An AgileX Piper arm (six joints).
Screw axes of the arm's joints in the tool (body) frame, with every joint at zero. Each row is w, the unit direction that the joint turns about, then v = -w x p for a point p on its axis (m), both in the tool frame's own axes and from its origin. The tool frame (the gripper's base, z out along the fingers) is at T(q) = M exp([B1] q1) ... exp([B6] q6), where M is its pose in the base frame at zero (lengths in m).
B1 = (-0.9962, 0, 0.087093, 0.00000, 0.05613, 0.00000)
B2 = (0, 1, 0, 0.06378, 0.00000, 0.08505)
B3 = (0, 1, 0, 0.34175, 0.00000, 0.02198)
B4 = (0, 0, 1, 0.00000, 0.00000, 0.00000)
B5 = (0, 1, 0, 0.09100, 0.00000, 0.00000)
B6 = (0, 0, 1, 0.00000, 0.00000, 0.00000)
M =
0.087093 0 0.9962 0.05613
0 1 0 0.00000
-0.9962 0 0.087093 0.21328
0 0 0 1
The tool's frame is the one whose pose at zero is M.
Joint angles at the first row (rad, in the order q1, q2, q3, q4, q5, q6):
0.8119, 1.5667, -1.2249, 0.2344, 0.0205, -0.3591
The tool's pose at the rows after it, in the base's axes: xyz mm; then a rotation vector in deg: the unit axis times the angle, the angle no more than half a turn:
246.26 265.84 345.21 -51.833 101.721 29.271
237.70 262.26 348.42 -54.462 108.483 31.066
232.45 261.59 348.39 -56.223 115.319 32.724
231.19 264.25 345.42 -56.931 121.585 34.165
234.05 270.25 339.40 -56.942 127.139 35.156
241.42 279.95 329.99 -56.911 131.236 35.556
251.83 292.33 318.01 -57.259 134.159 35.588
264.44 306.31 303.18 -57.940 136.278 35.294
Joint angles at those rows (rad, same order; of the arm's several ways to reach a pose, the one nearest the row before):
0.8119, 1.5330, -1.2502, 0.2407, 0.1967, -0.3355
0.8119, 1.5164, -1.2825, 0.2471, 0.3673, -0.2979
0.8119, 1.5205, -1.3198, 0.2558, 0.5151, -0.2543
0.8119, 1.5434, -1.3591, 0.2663, 0.6285, -0.2096
0.8119, 1.5837, -1.4011, 0.2750, 0.7113, -0.1671
0.8119, 1.6414, -1.4465, 0.2824, 0.7593, -0.1406
0.8119, 1.7119, -1.4984, 0.2898, 0.7873, -0.1302
0.8115, 1.7924, -1.5560, 0.2956, 0.8025, -0.1307

